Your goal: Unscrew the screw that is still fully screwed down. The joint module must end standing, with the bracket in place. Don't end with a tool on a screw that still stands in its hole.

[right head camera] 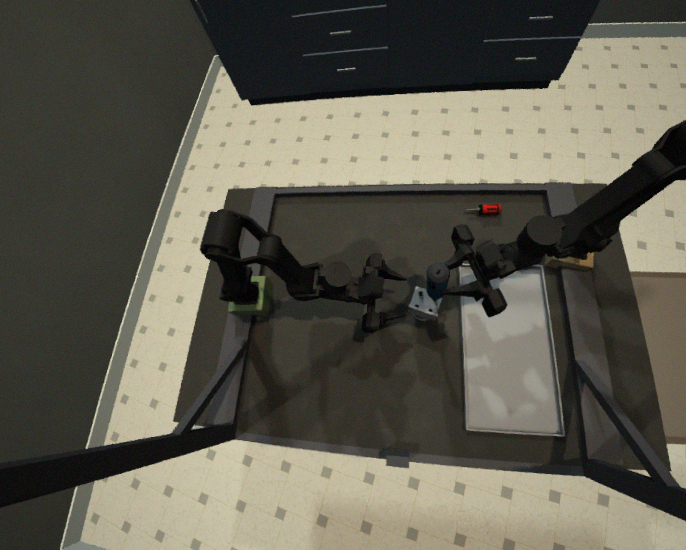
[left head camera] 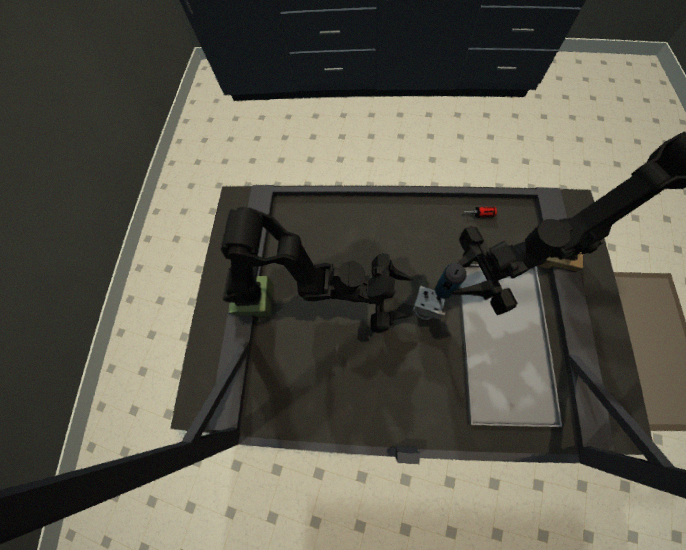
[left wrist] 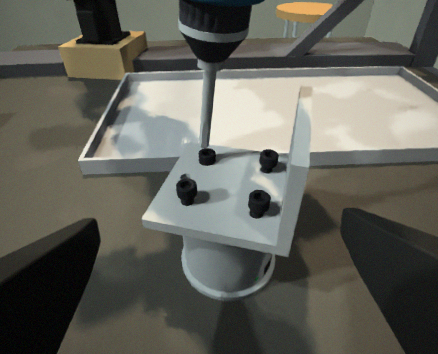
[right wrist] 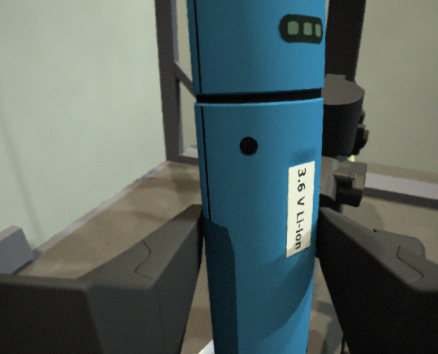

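Pixels of known places: left gripper, fingertip midpoint: [right head camera: 406, 297] [left head camera: 412, 296] [left wrist: 221, 224]; right gripper, fingertip midpoint: [right wrist: 259, 217]; left arm's base, link origin: [right head camera: 246, 293] [left head camera: 248, 293]; right arm's base, link origin: [left wrist: 104, 38].
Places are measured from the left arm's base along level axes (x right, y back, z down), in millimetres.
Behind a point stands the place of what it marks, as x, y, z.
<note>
The joint module [left wrist: 225, 272] {37, -454, 35} stands upright under the pale bracket [left head camera: 426, 301] {40, -473, -5} [right head camera: 422, 304] {46, -475, -5} [left wrist: 225, 215] {37, -460, -5}, whose side plate rises at the right in the left wrist view. The back-left screw [left wrist: 207, 156] {32, -501, -11} sits low; the front-left screw [left wrist: 186, 190] {20, -468, -16}, front-right screw [left wrist: 259, 201] {52, -456, -16} and back-right screw [left wrist: 268, 159] {64, -488, -16} stand raised, shanks showing. My right gripper [left head camera: 456, 277] {46, -487, -165} [right head camera: 447, 279] {46, -487, -165} [right wrist: 259, 217] {46, -487, -165} is shut on the blue electric screwdriver [left head camera: 450, 281] {68, -469, -242} [right head camera: 438, 280] {68, -478, -247} [left wrist: 215, 25] {37, -484, -83} [right wrist: 255, 175] {44, -506, -191}. Its bit ends close behind or above the low screw; contact is unclear. My left gripper [left head camera: 408, 298] {32, -434, -28} [right head camera: 404, 296] {32, -434, -28} [left wrist: 221, 224] {32, -434, -28} is open and empty, facing the module.
The shallow white tray [left head camera: 515, 425] {346, -667, 45} [right head camera: 515, 432] {345, -672, 46} [left wrist: 125, 166] {-38, -586, 54} lies beyond the module in the left wrist view. A red screwdriver [left head camera: 486, 211] {-241, -693, 34} [right head camera: 490, 209] {-239, -695, 35} lies near the table's far edge. A green block [left head camera: 251, 309] {44, -13, 0} [right head camera: 260, 292] {-1, -41, 0} and a yellow block [left wrist: 95, 61] {-111, -834, 34} sit at the arm bases.
</note>
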